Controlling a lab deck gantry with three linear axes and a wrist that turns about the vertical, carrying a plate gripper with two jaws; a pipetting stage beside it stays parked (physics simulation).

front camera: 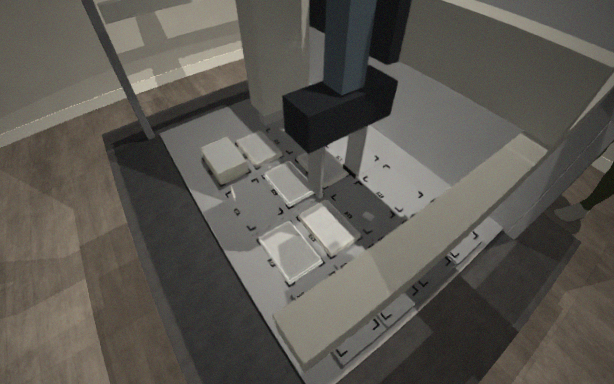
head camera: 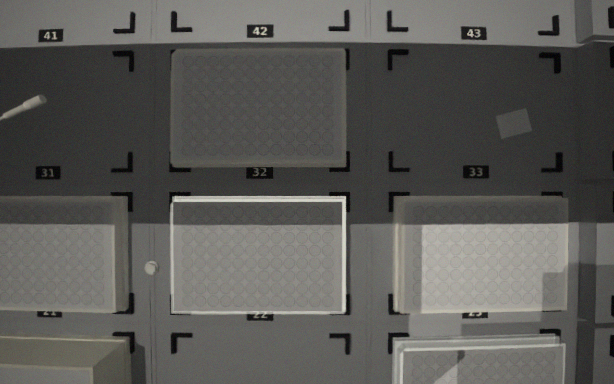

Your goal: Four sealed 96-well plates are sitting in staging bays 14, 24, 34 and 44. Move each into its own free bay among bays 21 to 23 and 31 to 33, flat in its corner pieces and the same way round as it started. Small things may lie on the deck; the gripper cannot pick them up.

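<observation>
A plate with a pale seal lies in bay 21. A white-rimmed plate lies in bay 22. A bright-topped plate lies in bay 23. A dull grey plate lies in bay 32, partly behind a jaw in the front view. All four look flat within their corner pieces; some corners are hidden, and their way round cannot be told. My gripper is open and empty, its jaws wide apart above the deck near bay 32. The front beam hides the staging bays in the front view.
A tall box stands below bay 21. Another clear-edged plate lies below bay 23. A pipette tip lies in bay 31, a small square in bay 33, and a round cap between bays 21 and 22.
</observation>
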